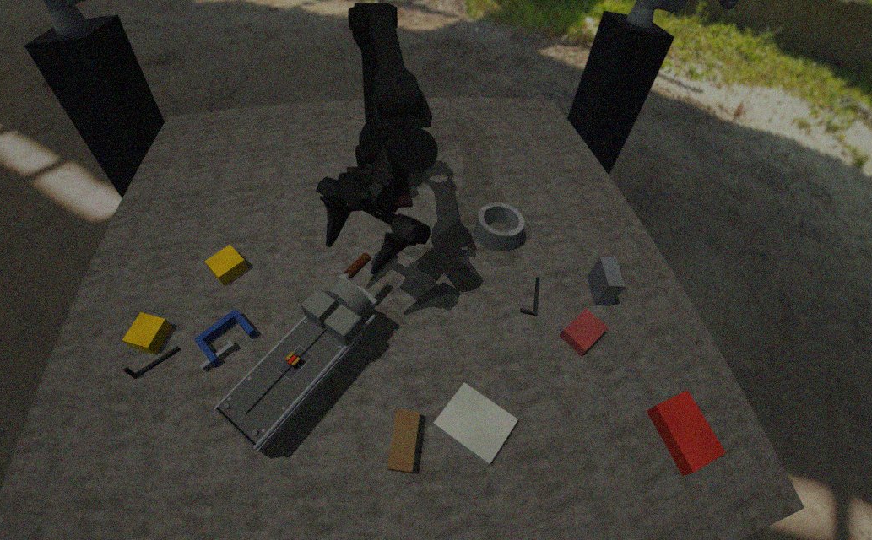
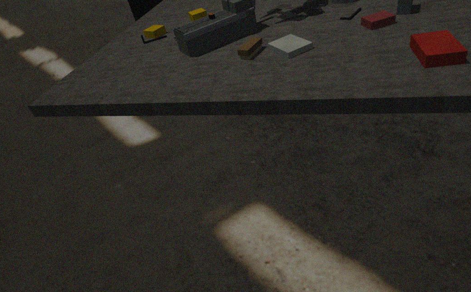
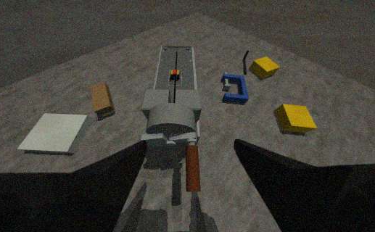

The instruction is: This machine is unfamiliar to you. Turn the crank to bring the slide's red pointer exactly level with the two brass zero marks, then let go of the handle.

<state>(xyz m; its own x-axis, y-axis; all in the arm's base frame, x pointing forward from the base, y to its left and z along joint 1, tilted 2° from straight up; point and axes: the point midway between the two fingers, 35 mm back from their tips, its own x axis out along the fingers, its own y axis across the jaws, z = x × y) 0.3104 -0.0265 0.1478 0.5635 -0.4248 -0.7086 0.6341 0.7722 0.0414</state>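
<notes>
Right now the brown crank handle is 2 cm behind my gripper tip, 1 cm to the left of it and 4 cm below it. The rest, counted from my gripper tip: white plate 23 cm ahead, 18 cm to the left, 12 cm below; red pointer 14 cm ahead, 9 cm to the right, 5 cm below; brown block 25 cm ahead, 7 cm to the left, 12 cm below.
</notes>
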